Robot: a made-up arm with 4 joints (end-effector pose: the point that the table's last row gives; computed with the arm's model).
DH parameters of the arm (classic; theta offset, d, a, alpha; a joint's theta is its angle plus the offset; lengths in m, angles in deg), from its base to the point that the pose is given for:
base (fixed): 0 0.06 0 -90
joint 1: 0 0.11 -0.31 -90
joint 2: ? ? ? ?
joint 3: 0 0.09 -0.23 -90
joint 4: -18.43 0 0.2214 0
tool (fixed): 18.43 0.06 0 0
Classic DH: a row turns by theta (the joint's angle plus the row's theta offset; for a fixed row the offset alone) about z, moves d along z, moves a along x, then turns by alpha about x.
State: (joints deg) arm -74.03 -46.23 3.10 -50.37
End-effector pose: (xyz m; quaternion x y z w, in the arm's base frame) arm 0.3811 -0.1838 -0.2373 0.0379 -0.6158 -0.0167 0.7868
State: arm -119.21 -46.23 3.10 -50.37
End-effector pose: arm 0.4795 -0.1838 0.1207 0.0414 -0.8708 -0.0008 0.4899
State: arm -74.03 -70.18 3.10 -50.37
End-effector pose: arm 0.4109 -0.1062 -0.1333 -0.0848 -0.6035 0.1514 0.7782
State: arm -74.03 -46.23 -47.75 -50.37
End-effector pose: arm 0.3038 -0.1141 -0.1457 -0.2214 -0.3352 -0.2083 0.8918
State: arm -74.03 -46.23 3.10 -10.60
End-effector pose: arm 0.3771 -0.0335 -0.2290 -0.1738 -0.5919 0.2519 0.7456
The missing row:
joint 2: 0 0.5 0.03 -90
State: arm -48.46 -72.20 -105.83 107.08
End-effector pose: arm -0.0337 0.2921 -0.4305 -0.0294 0.6925 0.6480 0.3158
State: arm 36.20 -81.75 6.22 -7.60
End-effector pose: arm -0.3636 0.0758 -0.2237 0.2233 0.2108 0.5603 0.7692
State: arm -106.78 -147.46 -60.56 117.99
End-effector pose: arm 0.3256 -0.0245 -0.1947 -0.5857 0.7611 0.2754 0.0420
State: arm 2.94 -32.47 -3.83 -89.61
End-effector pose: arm -0.3924 -0.2852 -0.3406 -0.0415 0.0387 -0.4771 0.8770
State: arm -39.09 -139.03 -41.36 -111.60
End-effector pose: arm 0.1462 0.1684 -0.0904 -0.3458 -0.4964 0.1126 0.7882
